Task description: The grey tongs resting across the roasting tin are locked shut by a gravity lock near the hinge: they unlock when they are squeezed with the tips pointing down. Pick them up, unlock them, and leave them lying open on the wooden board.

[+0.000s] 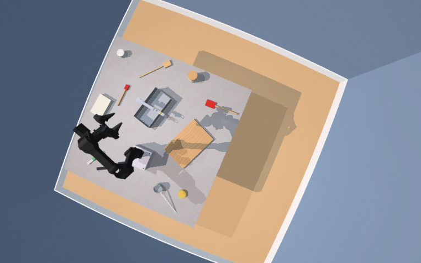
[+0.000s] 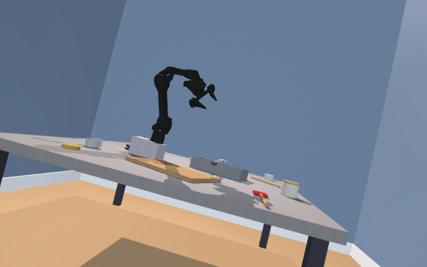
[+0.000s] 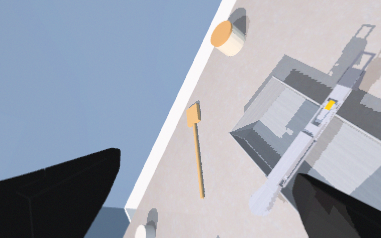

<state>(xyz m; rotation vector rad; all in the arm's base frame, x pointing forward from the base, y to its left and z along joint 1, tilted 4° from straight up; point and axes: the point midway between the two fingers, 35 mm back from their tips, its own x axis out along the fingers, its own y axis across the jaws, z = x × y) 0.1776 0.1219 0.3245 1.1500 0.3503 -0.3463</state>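
My gripper tip is 14 cm short of the yellow lock piece, 10 cm to the left of it and 32 cm above it. The rest, counted from my gripper tip: roasting tin 14 cm ahead, 1 cm to the right, 35 cm below; wooden board 3 cm ahead, 42 cm to the right, 37 cm below; cream block 8 cm behind, 41 cm to the left, 37 cm below.
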